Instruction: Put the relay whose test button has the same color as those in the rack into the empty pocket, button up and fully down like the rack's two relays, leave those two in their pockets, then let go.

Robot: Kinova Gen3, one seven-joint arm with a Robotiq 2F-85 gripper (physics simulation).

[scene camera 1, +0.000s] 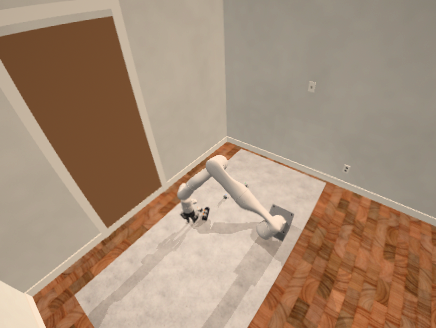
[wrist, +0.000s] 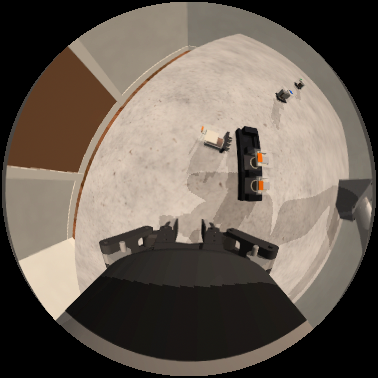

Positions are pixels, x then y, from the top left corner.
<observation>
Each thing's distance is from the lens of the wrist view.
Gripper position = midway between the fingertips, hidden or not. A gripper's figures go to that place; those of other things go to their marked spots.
my gripper (wrist: 189, 225): 17 cm
black rack (wrist: 246, 138): 20 cm
</observation>
